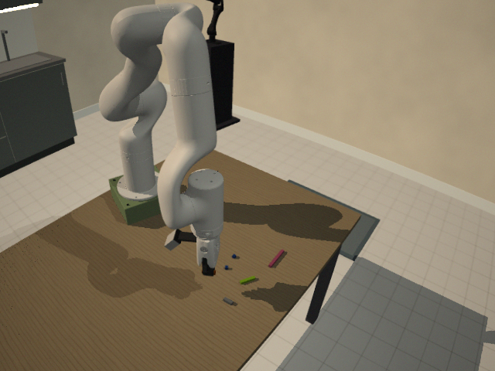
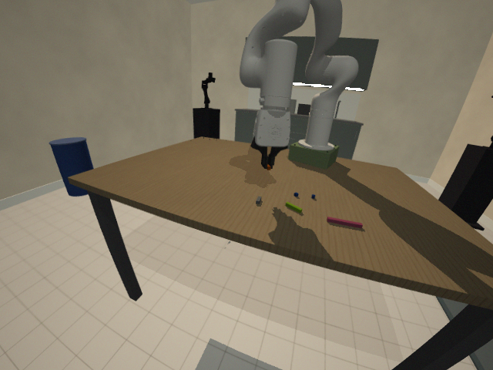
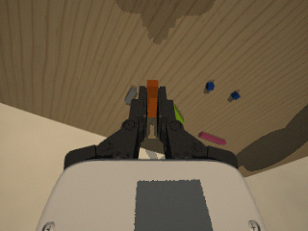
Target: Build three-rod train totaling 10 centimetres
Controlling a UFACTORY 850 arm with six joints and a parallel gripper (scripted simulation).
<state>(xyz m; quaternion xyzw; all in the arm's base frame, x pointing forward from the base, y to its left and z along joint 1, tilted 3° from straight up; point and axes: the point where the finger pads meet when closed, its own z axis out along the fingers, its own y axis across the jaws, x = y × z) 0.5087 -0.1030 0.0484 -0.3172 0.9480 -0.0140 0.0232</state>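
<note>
My hand is 11 cm to the right of the lime rod, 10 cm above it and 6 cm short of it. Also, from my hand: pink rod (25 cm to the left, 10 cm below, 6 cm ahead); grey rod (10 cm below, 7 cm ahead, 1 cm to the left); orange rod (2 cm below).
</note>
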